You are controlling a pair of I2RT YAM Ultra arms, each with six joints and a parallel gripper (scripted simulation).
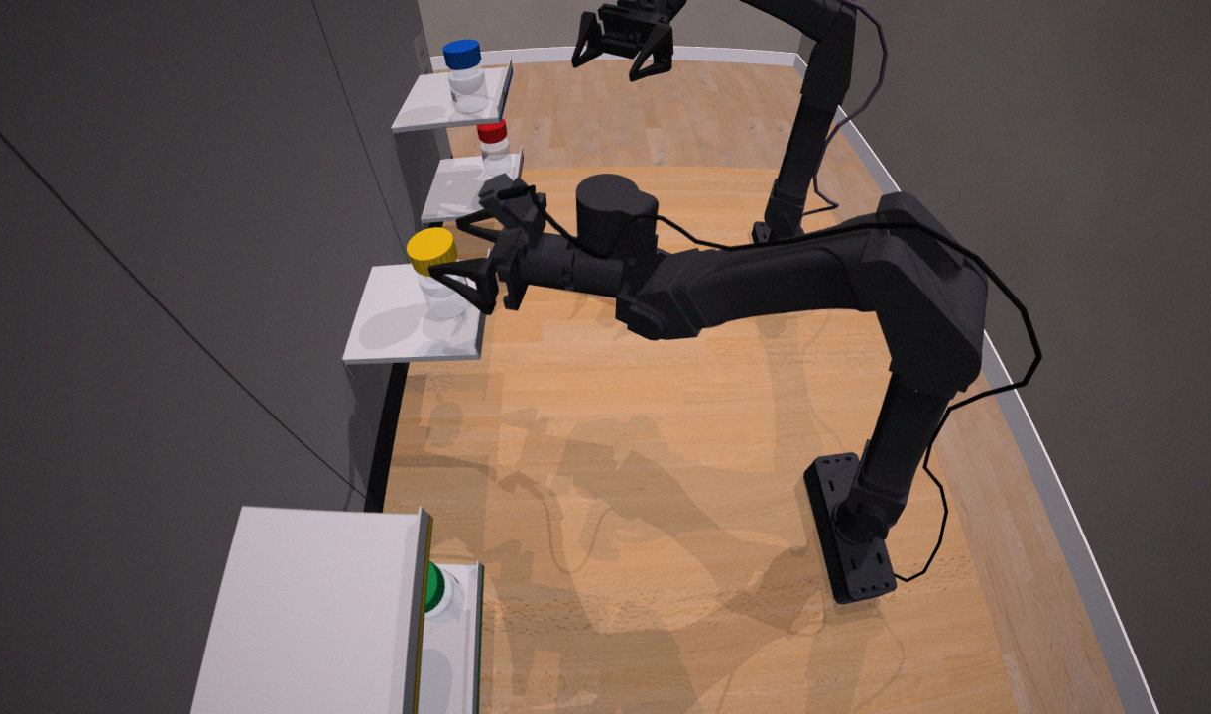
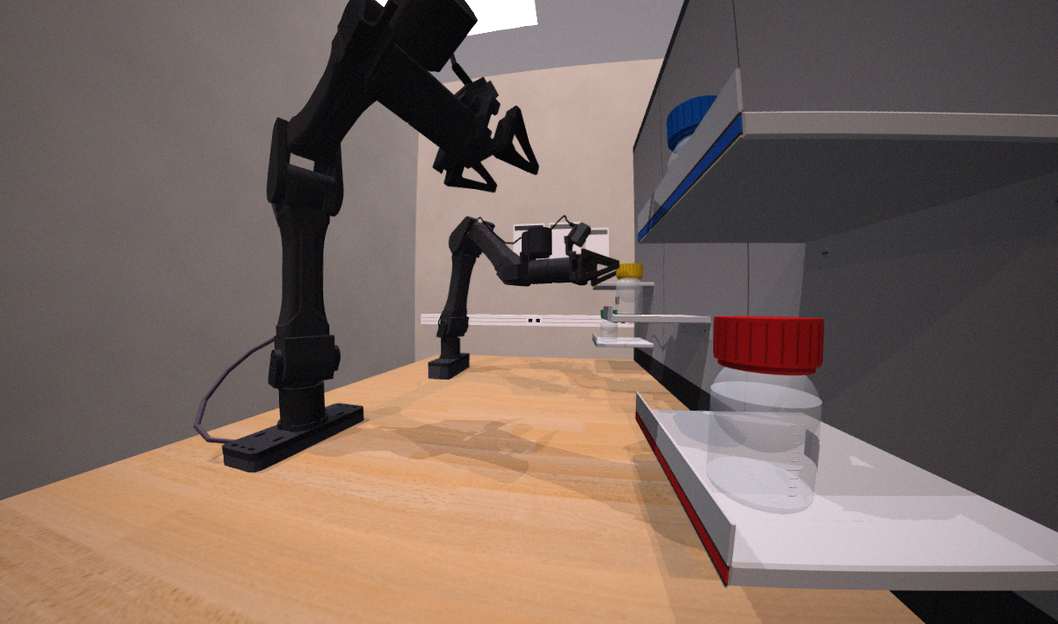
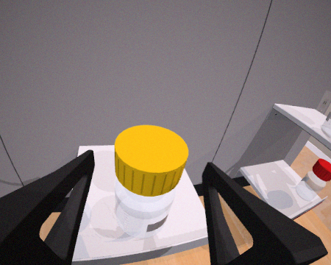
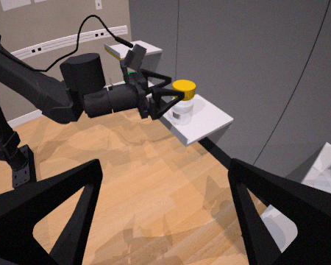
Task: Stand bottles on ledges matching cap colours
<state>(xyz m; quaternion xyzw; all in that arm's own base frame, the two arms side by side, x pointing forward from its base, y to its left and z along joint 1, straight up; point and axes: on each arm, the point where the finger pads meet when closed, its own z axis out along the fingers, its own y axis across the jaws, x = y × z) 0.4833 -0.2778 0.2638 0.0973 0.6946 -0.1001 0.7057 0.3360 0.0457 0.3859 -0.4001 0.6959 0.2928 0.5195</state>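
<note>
Now: the yellow-capped bottle 5 cm below my left hand, 2 cm ahead of it and 1 cm to the right of it. Round my left hand: green-capped bottle: 33 cm to the left, 15 cm below, 1 cm ahead; grey wall: 17 cm ahead, 15 cm above, 1 cm to the left; blue-capped bottle: 34 cm to the right, 4 cm ahead, 4 cm above.
</note>
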